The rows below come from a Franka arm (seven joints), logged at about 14 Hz.
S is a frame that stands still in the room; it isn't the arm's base.
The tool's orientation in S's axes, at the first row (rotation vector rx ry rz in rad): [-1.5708 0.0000 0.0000]
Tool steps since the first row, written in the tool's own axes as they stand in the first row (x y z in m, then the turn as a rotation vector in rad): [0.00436 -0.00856 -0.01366 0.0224 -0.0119 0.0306]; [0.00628 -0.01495 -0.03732 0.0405 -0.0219 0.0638]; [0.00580 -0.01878 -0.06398 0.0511 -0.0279 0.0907]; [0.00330 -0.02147 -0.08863 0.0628 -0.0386 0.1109]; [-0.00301 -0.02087 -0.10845 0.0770 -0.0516 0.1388]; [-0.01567 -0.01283 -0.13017 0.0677 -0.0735 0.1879]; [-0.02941 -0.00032 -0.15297 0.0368 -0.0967 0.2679]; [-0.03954 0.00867 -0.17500 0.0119 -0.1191 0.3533]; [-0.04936 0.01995 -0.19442 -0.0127 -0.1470 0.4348]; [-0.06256 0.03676 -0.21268 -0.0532 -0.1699 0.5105]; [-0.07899 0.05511 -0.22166 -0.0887 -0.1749 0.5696]
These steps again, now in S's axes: [0.00436 -0.01366 0.00856 0.0224 0.0306 0.0119]; [0.00628 -0.03732 0.01495 0.0405 0.0638 0.0219]; [0.00580 -0.06398 0.01878 0.0511 0.0907 0.0279]; [0.00330 -0.08863 0.02147 0.0628 0.1109 0.0386]; [-0.00301 -0.10845 0.02087 0.0770 0.1388 0.0516]; [-0.01567 -0.13017 0.01283 0.0677 0.1879 0.0735]; [-0.02941 -0.15297 0.00032 0.0368 0.2679 0.0967]; [-0.03954 -0.17500 -0.00867 0.0119 0.3533 0.1191]; [-0.04936 -0.19442 -0.01995 -0.0127 0.4348 0.1470]; [-0.06256 -0.21268 -0.03676 -0.0532 0.5105 0.1699]; [-0.07899 -0.22166 -0.05511 -0.0887 0.5696 0.1749]
